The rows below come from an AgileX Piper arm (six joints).
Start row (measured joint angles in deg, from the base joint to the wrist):
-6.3, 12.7, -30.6, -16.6, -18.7, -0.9
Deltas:
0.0, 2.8, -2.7, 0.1, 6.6, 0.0
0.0, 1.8, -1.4, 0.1, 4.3, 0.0
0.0, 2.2, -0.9, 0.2, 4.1, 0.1
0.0, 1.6, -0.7, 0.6, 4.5, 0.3
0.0, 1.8, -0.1, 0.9, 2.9, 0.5
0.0, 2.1, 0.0, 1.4, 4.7, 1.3
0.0, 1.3, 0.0, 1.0, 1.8, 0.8
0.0, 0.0, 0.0, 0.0, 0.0, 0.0
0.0, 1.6, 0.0, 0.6, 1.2, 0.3
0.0, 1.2, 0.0, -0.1, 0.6, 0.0
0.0, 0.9, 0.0, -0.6, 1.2, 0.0
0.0, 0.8, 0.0, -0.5, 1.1, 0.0
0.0, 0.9, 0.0, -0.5, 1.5, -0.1
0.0, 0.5, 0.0, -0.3, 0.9, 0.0
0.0, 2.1, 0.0, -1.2, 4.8, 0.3
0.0, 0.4, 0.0, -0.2, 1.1, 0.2
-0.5, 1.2, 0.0, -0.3, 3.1, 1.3
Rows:
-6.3, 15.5, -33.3, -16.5, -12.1, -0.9
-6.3, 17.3, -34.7, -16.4, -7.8, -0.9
-6.3, 19.5, -35.6, -16.2, -3.7, -0.8
-6.3, 21.1, -36.3, -15.6, 0.8, -0.5
-6.3, 22.9, -36.4, -14.7, 3.7, 0.0
-6.3, 25.0, -36.4, -13.3, 8.4, 1.3
-6.3, 26.3, -36.4, -12.3, 10.2, 2.1
-6.3, 26.3, -36.4, -12.3, 10.2, 2.1
-6.3, 27.9, -36.4, -11.7, 11.4, 2.4
-6.3, 29.1, -36.4, -11.8, 12.0, 2.4
-6.3, 30.0, -36.4, -12.4, 13.2, 2.4
-6.3, 30.8, -36.4, -12.9, 14.3, 2.4
-6.3, 31.7, -36.4, -13.4, 15.8, 2.3
-6.3, 32.2, -36.4, -13.7, 16.7, 2.3
-6.3, 34.3, -36.4, -14.9, 21.5, 2.6
-6.3, 34.7, -36.4, -15.1, 22.6, 2.8
-6.8, 35.9, -36.4, -15.4, 25.7, 4.1

